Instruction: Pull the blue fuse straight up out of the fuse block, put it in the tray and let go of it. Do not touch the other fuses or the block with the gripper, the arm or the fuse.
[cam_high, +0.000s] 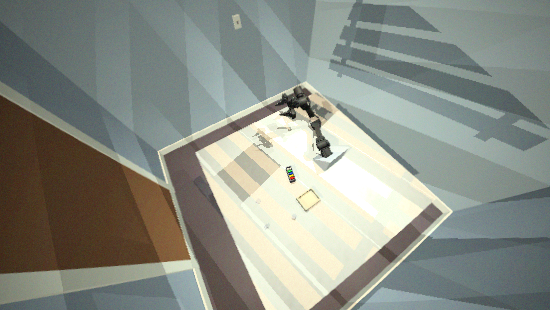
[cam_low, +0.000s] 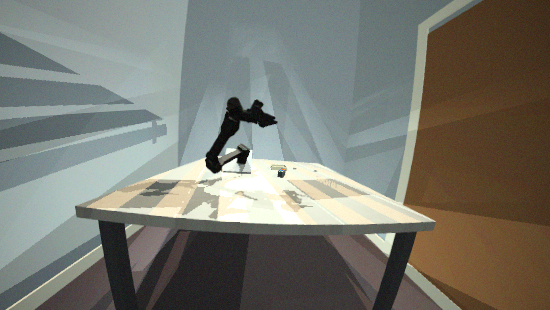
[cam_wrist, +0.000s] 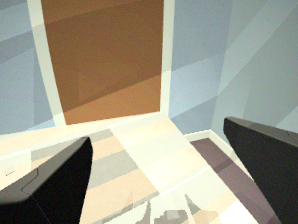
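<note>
The blue fuse lies 320 mm to the left of my gripper tip, 320 mm below it and 100 mm ahead of it. From my gripper tip the other things lie so: yellow fuse: 340 mm to the left, 320 mm below, 110 mm ahead; green fuse: 320 mm below, 300 mm to the left, 100 mm ahead; cream fuse: 320 mm below, 280 mm to the left, 90 mm ahead.
</note>
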